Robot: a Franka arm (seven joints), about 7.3 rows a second.
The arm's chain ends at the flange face. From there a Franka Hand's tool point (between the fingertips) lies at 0.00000 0.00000 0.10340 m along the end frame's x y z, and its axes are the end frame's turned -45 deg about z.
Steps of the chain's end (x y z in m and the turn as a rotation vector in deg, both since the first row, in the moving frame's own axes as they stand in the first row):
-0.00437, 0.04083, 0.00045, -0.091, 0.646, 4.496
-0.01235, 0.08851, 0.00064, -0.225, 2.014, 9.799
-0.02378, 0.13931, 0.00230, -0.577, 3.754, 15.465
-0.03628, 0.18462, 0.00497, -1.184, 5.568, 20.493
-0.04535, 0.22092, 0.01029, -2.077, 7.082, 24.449
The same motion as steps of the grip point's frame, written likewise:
-0.03129, 0.02675, 0.00044, -0.521, 0.392, 4.496
-0.06929, 0.05689, 0.00058, -1.583, 1.265, 9.799
-0.11206, 0.08769, 0.00207, -3.062, 2.246, 15.465
-0.15226, 0.11430, 0.00447, -4.774, 3.100, 20.493
-0.18456, 0.13679, 0.00945, -6.476, 3.539, 24.449

